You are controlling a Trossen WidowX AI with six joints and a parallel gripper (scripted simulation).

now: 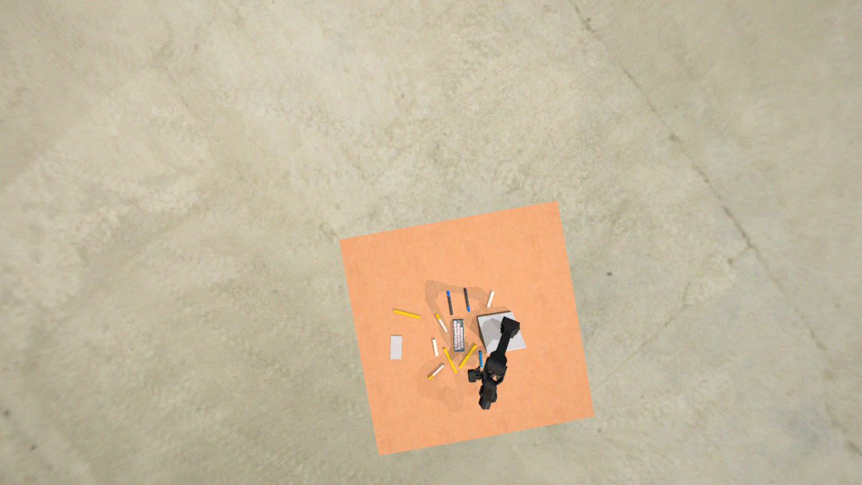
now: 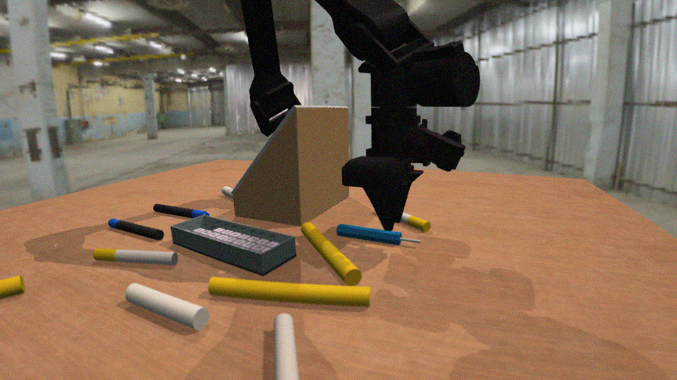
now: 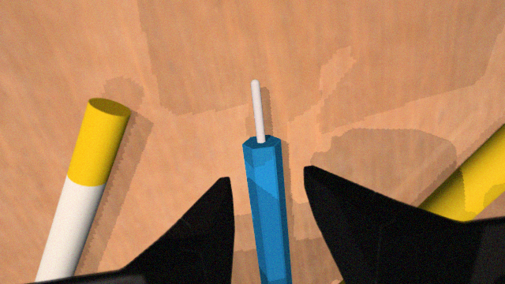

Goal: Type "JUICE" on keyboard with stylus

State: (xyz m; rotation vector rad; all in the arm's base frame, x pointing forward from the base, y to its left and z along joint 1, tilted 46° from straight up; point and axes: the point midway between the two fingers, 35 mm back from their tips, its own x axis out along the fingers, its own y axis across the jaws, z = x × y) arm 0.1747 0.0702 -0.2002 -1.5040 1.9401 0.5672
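My gripper tip is 2 cm above the blue stylus. Round my gripper tip: yellow cylinder (6 cm ahead, 8 cm to the right, 1 cm below).
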